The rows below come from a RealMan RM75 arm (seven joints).
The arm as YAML. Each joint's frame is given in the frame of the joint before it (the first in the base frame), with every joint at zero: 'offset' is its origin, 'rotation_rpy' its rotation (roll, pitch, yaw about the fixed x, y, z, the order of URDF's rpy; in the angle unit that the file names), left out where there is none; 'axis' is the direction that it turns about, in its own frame. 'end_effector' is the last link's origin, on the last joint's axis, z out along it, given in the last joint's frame.
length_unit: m
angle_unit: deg
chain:
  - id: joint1
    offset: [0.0, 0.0, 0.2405]
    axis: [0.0, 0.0, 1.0]
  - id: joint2
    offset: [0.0, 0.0, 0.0]
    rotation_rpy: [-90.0, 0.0, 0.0]
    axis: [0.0, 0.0, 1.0]
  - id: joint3
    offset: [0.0, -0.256, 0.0]
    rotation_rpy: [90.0, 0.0, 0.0]
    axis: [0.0, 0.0, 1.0]
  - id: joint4
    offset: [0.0, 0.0, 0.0]
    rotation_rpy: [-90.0, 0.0, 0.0]
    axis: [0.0, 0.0, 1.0]
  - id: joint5
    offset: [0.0, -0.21, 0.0]
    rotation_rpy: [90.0, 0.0, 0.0]
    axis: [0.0, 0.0, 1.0]
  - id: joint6
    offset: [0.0, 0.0, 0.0]
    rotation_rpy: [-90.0, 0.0, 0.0]
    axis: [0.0, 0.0, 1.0]
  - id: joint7
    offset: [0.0, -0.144, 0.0]
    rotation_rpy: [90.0, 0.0, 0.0]
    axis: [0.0, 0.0, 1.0]
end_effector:
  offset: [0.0, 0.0, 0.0]
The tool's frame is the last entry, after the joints.
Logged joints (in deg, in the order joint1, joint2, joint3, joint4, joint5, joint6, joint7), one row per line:
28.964, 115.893, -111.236, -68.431, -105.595, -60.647, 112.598
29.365, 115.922, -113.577, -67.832, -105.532, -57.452, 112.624
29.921, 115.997, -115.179, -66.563, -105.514, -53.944, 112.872
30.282, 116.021, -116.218, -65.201, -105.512, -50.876, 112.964
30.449, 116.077, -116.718, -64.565, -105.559, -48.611, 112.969
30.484, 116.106, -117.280, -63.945, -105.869, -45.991, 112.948
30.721, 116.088, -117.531, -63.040, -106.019, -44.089, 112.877
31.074, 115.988, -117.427, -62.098, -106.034, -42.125, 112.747
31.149, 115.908, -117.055, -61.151, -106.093, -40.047, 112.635
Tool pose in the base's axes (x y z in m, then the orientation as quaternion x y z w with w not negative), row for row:
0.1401, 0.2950, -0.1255, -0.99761, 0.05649, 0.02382, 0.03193
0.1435, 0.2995, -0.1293, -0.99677, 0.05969, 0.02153, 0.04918
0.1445, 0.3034, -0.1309, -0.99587, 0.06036, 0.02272, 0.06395
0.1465, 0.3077, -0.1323, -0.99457, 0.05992, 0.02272, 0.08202
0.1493, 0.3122, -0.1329, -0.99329, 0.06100, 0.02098, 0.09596
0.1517, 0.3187, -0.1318, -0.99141, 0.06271, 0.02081, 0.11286
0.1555, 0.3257, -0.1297, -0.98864, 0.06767, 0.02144, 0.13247
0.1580, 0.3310, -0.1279, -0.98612, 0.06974, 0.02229, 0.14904
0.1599, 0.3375, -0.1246, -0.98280, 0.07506, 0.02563, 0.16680
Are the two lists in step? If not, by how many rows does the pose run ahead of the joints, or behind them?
The pose runs 2 rows ahead of the joints: the pose in row i belongs to the joints in row i + 2.
